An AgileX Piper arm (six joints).
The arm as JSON. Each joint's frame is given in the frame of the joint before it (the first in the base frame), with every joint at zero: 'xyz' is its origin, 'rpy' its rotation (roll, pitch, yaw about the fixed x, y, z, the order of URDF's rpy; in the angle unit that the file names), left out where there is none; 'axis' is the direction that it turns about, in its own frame. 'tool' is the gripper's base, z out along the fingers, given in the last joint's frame.
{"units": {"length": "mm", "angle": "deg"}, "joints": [
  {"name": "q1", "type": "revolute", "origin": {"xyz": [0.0, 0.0, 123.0]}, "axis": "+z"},
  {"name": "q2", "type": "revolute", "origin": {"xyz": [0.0, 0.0, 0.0]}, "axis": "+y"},
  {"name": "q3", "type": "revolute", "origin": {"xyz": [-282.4, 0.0, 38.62]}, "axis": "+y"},
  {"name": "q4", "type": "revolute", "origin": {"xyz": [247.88, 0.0, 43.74]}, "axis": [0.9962, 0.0, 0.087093]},
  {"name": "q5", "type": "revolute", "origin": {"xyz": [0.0, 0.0, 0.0]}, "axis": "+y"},
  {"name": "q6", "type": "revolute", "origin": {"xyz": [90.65, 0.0, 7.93]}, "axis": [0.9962, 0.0, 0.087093]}
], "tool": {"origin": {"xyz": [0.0, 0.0, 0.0], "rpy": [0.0, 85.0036, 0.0]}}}
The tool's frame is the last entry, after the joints.
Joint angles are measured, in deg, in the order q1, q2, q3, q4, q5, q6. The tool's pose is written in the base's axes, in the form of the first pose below.
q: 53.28 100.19 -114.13 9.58 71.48 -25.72
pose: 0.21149 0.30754 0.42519 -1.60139 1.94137 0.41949
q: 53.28 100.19 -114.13 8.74 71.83 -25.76
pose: 0.21224 0.30651 0.42466 -1.60575 1.94441 0.39875
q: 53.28 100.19 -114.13 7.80 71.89 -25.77
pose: 0.21336 0.30567 0.42441 -1.60578 1.94418 0.37697
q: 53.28 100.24 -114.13 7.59 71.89 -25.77
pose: 0.21378 0.30570 0.42405 -1.60607 1.94471 0.37199
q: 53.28 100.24 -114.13 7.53 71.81 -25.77
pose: 0.21391 0.30573 0.42411 -1.60502 1.94365 0.37092
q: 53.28 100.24 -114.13 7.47 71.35 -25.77
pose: 0.21436 0.30612 0.42454 -1.59930 1.93782 0.37127
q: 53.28 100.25 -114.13 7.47 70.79 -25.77
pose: 0.21484 0.30671 0.42502 -1.59251 1.93094 0.37331
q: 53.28 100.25 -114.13 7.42 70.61 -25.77
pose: 0.21505 0.30684 0.42519 -1.59025 1.92863 0.37284
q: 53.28 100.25 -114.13 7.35 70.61 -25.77
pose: 0.21513 0.30678 0.42517 -1.59020 1.92855 0.37125
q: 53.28 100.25 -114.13 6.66 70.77 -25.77
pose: 0.21585 0.30605 0.42490 -1.59156 1.92975 0.35497
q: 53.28 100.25 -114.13 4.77 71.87 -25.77
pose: 0.21730 0.30335 0.42357 -1.60271 1.94138 0.30771
